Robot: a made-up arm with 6 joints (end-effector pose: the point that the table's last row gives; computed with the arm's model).
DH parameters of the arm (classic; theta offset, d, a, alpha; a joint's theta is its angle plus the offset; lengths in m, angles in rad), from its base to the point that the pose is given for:
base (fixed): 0.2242 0 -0.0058 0
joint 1: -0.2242 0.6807 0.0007 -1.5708
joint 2: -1.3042 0 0.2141 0
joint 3: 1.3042 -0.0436 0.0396 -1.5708
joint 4: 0 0.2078 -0.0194 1.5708
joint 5: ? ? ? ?
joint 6: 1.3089 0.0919 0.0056 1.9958
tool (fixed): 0.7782 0.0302 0 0
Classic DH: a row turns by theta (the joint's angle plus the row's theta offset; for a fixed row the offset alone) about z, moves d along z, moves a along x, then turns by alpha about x.
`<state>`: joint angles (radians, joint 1 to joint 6).
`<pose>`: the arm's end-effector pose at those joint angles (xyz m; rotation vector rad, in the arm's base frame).
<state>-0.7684 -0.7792 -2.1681 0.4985 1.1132 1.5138</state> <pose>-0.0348 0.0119 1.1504 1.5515 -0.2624 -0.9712</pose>
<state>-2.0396 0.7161 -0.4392 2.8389 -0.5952 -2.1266</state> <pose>-0.1541 -0.0522 0.5545 -1.2262 -1.9197 1.6299</pose>
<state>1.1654 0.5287 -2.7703 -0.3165 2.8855 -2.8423</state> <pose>0.1319 0.2449 0.8912 0.7916 0.3401 -2.8075</pose>
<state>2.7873 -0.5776 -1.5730 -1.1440 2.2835 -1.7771</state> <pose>-0.0811 0.1535 0.9410 1.8070 1.7564 -1.5459</pose>
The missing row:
joint 5: 0 0.0291 0.0516 -1.5708
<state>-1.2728 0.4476 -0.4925 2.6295 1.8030 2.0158</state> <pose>0.0834 -0.2718 0.6192 -1.5201 -0.6444 -1.1013</pose>
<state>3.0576 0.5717 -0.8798 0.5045 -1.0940 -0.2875</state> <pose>-0.3412 0.0789 0.6979 0.3114 -0.4096 1.9011</pose>
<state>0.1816 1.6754 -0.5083 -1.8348 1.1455 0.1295</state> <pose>-0.0614 -0.1209 0.4536 -1.8570 0.9472 2.1352</pose>
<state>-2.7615 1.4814 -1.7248 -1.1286 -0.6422 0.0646</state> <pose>-0.2803 -0.1670 0.4386 -0.2220 0.6705 -2.2879</pose>
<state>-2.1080 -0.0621 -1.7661 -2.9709 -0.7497 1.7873</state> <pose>-0.1762 -0.2228 0.9219 -1.1949 0.8682 -1.7251</pose>
